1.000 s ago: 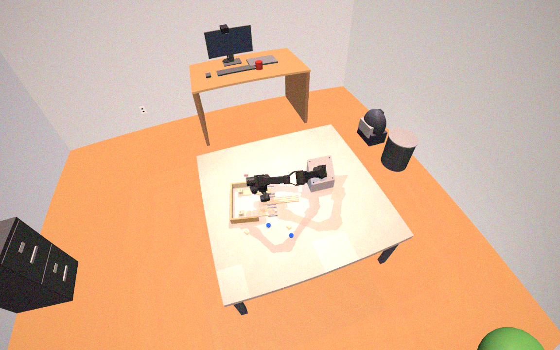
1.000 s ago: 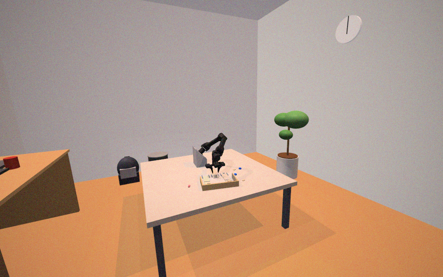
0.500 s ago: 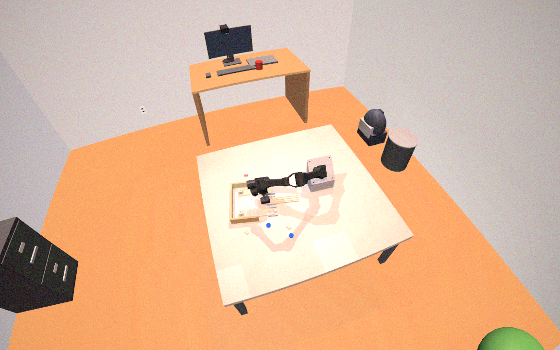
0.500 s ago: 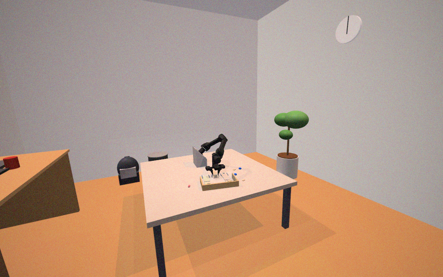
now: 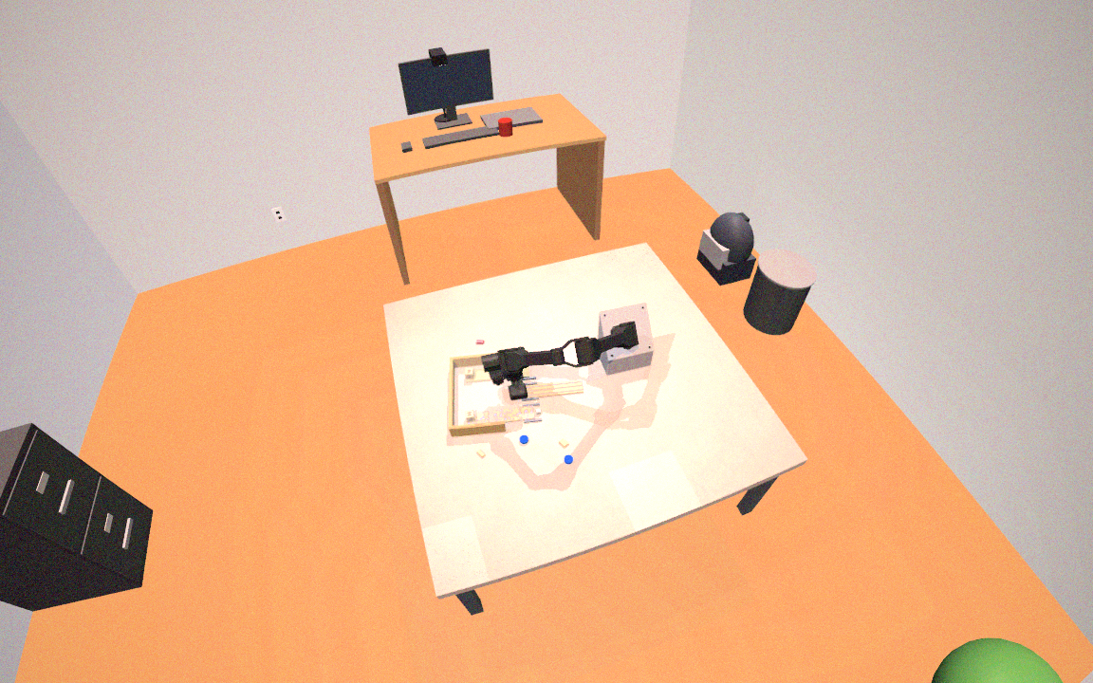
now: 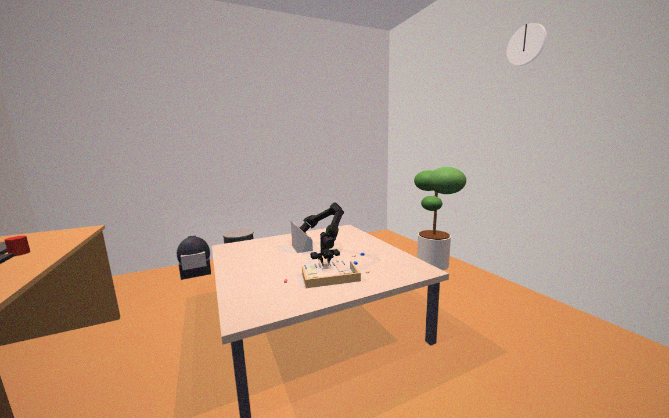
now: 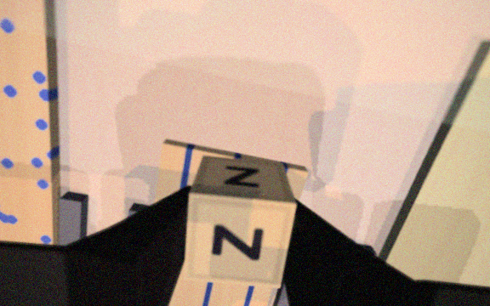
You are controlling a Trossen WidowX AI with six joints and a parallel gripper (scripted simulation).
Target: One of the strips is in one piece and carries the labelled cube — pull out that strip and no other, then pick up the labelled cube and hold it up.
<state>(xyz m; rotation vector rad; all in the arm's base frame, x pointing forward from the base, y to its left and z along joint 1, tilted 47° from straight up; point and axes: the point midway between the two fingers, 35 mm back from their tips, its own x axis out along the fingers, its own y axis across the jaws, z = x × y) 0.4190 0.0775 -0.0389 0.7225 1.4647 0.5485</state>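
The pale yellow strip lies 90 mm to the right of my gripper tip, 10 mm below it and 10 mm behind it. From my gripper tip the other things lie so: plain pale cube 110 mm to the left, 50 mm behind; then pink piece 290 mm to the right, 70 mm ahead, 10 mm below.
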